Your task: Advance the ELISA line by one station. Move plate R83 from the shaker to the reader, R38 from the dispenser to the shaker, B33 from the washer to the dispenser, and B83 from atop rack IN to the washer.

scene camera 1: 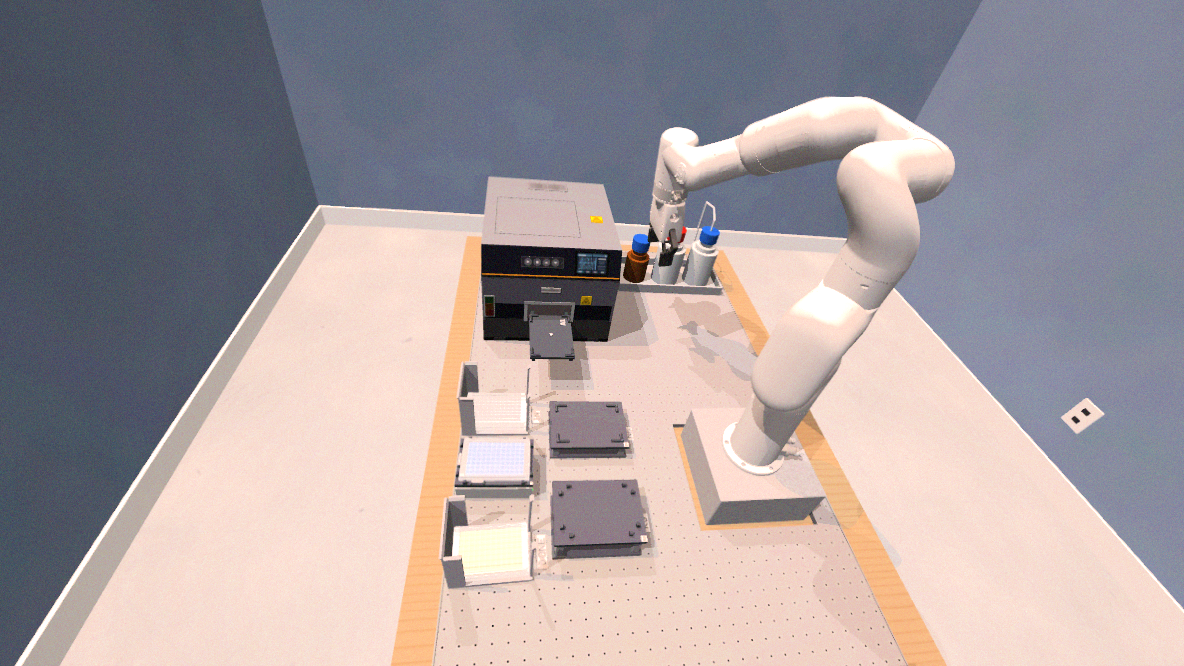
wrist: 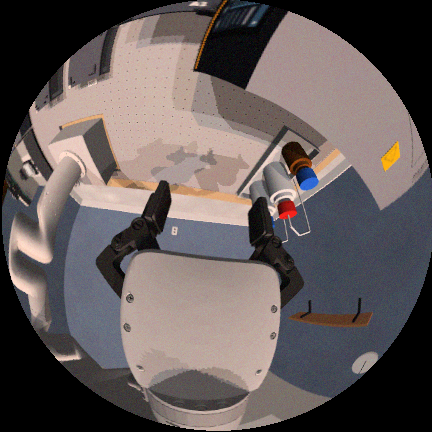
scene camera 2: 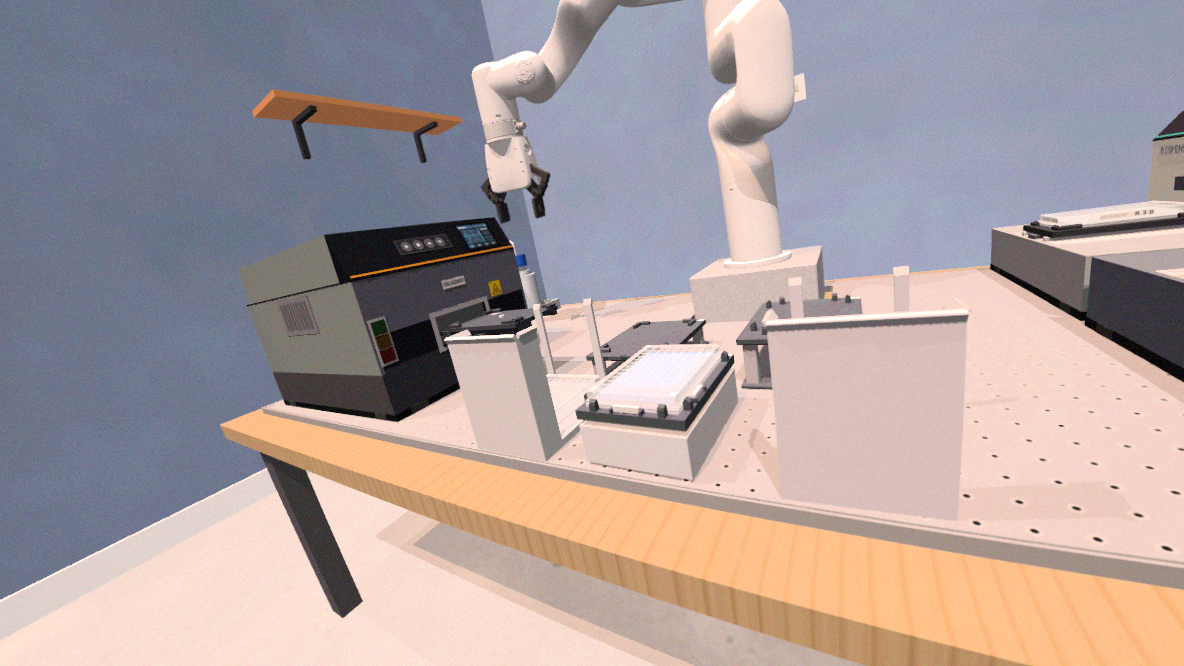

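Note:
My gripper is open and empty, high beside the reader on its bottle side. The reader's dark tray sticks out with no plate on it. A clear plate with pale blue wells sits on the shaker; its label is not readable. A white plate, label apparently R38, lies on a dark nest by the dispenser at the far right. B33 and B83 cannot be identified.
Racks hold a white plate and a yellowish plate. Two raised dark nests stand beside them. A brown bottle and white bottles stand by the reader. A wall shelf hangs behind.

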